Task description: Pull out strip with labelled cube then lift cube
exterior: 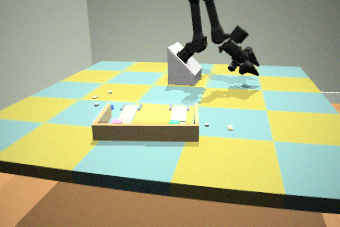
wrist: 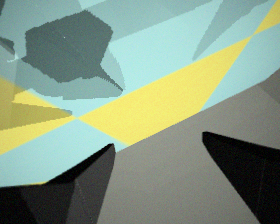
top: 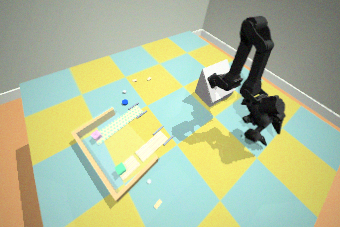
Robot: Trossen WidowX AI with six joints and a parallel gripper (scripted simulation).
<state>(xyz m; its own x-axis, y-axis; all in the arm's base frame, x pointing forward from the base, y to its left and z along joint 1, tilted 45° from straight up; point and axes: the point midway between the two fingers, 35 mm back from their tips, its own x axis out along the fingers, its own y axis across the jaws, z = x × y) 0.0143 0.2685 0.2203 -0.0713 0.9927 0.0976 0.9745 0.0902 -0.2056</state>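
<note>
Now: the blue object 60 cm to the right of my gripper tip, 41 cm ahead of it and 7 cm below it.
</note>
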